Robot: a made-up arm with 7 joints.
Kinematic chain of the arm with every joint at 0, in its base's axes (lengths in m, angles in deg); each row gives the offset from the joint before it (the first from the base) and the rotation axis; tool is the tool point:
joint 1: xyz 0 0 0.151 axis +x
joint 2: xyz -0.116 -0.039 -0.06 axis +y
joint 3: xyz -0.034 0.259 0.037 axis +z
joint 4: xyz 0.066 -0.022 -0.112 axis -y
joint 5: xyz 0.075 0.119 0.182 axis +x
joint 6: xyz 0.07 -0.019 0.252 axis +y
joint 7: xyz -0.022 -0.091 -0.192 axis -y
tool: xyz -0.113 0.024 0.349
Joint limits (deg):
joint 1: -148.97..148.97
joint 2: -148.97..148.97
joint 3: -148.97..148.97
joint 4: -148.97..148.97
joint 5: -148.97..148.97
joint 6: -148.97..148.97
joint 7: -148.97..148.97
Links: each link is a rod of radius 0.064 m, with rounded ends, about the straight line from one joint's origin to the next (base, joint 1, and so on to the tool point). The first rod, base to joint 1, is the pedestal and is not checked.
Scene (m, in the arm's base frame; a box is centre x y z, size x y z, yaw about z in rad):
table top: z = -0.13
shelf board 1: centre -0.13 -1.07 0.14 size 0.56 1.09 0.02 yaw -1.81
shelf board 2: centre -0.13 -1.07 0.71 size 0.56 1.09 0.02 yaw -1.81
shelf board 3: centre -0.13 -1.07 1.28 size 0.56 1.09 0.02 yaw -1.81
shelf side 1: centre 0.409 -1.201 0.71 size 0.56 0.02 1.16 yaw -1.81
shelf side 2: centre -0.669 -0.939 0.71 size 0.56 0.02 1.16 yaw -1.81
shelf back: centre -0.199 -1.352 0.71 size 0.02 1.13 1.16 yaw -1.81
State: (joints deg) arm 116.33 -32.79 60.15 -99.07 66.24 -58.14 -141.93
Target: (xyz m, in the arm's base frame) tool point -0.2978 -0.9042 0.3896
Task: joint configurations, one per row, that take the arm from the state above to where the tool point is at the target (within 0.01 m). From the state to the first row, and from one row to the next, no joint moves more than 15 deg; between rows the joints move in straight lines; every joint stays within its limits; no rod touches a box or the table.
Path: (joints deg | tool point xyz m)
1: 118.68 -44.04 60.02 -86.66 59.45 -65.39 -138.38 | 0.6262 0.0312 0.6597
2: 121.03 -55.30 59.89 -74.26 52.66 -72.64 -134.84 | 0.6155 -0.3554 0.6095
3: 123.38 -66.55 59.76 -61.85 45.87 -79.89 -131.29 | 0.4243 -0.6925 0.5202
4: 125.72 -77.81 59.63 -49.44 39.08 -87.14 -127.74 | 0.0917 -0.8924 0.4329
5: 128.07 -89.06 59.50 -37.03 32.29 -94.39 -124.20 | -0.2978 -0.9042 0.3896

